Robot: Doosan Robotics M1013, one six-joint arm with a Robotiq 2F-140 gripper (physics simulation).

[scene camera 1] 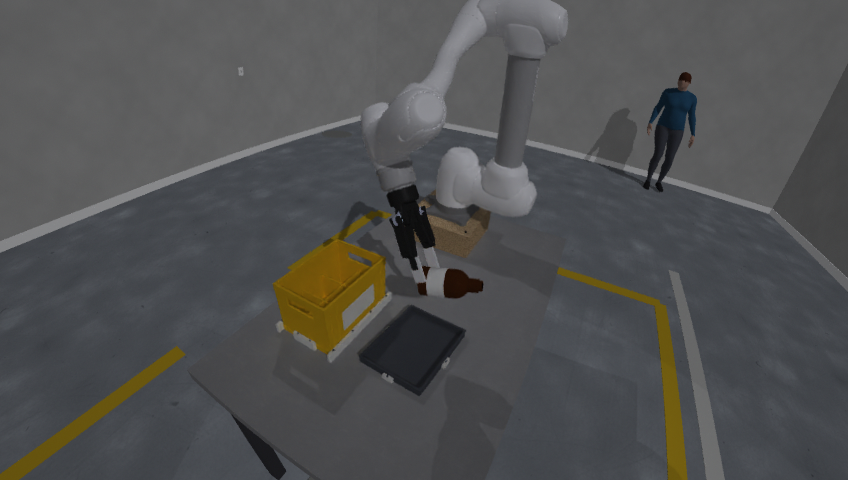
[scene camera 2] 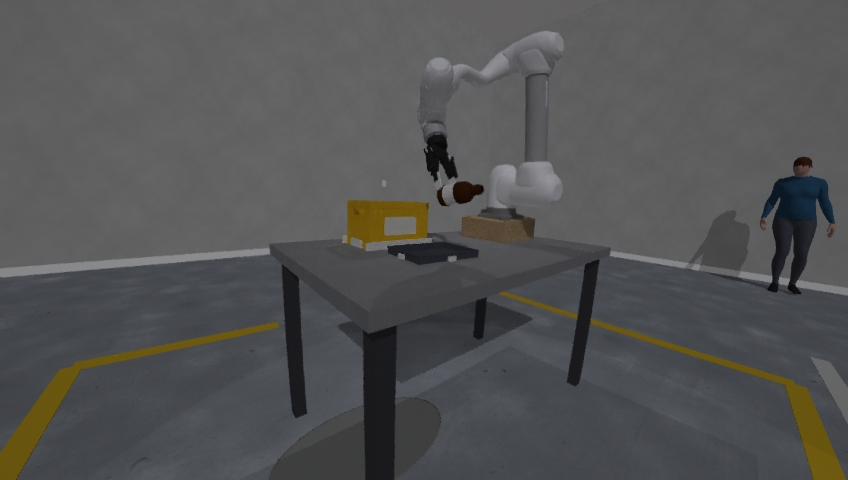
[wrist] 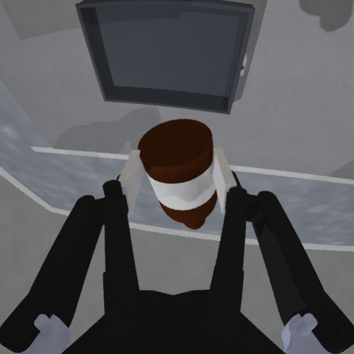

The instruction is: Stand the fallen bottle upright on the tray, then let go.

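Seen in the pictures: gripper, between the fingertips: [scene camera 1: 428, 276] [scene camera 2: 447, 191]; arm's base, origin of its link: [scene camera 1: 452, 210] [scene camera 2: 500, 217].
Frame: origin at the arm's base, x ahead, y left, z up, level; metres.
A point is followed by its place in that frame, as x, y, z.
The brown bottle [scene camera 1: 457, 283] {0.598, 0.268, 0.134} [scene camera 2: 464, 192] {0.599, 0.280, 0.108} [wrist: 175, 145] with a white label is held in the air, lying nearly level. Its neck points right in both scene views and tips slightly up in scene camera 2. My gripper [scene camera 1: 426, 270] {0.584, 0.184, 0.110} [scene camera 2: 446, 182] {0.584, 0.184, 0.110} [wrist: 176, 161] is shut on the bottle, with its pale fingertips on either side around the label and base end. The black tray [scene camera 1: 413, 347] {0.644, 0.186, -0.105} [scene camera 2: 433, 252] {0.627, 0.174, -0.105} [wrist: 170, 55] lies flat on the table. Its inside is bare in scene camera 1. The bottle is above table level and off to the robot-base side of the tray.
A yellow crate [scene camera 1: 312, 330] {0.794, -0.043, -0.038} [scene camera 2: 365, 226] {0.794, -0.018, -0.026} stands beside the tray, at its left in scene camera 1. The arm's base stands on a wooden block [scene camera 1: 455, 237] {0.145, 0.080, -0.033} [scene camera 2: 496, 227] {0.145, 0.083, -0.041} on the grey table [scene camera 1: 487, 333] {0.478, 0.348, -0.110} [scene camera 2: 452, 289] {0.852, 0.496, -0.110}. A person [scene camera 1: 676, 110] [scene camera 2: 798, 196] stands away from the table near the wall.
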